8 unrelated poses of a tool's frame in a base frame.
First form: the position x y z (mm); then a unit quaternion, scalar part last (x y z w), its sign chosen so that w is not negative.
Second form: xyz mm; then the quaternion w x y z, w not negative. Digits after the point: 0 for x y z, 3 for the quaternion.
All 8 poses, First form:
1: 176 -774 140 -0.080 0.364 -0.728 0.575
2: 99 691 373 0.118 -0.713 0.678 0.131
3: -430 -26 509 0.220 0.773 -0.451 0.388
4: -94 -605 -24 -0.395 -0.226 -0.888 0.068
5: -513 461 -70 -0.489 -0.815 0.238 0.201
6: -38 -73 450 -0.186 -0.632 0.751 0.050
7: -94 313 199 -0.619 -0.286 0.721 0.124
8: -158 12 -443 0.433 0.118 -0.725 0.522
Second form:
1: 176 -774 140 0.575 -0.080 0.364 -0.728
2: 99 691 373 0.131 0.118 -0.713 0.678
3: -430 -26 509 0.388 0.220 0.773 -0.451
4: -94 -605 -24 0.068 -0.395 -0.226 -0.888
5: -513 461 -70 0.201 -0.489 -0.815 0.238
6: -38 -73 450 0.050 -0.186 -0.632 0.751
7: -94 313 199 0.124 -0.619 -0.286 0.721
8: -158 12 -443 0.522 0.433 0.118 -0.725
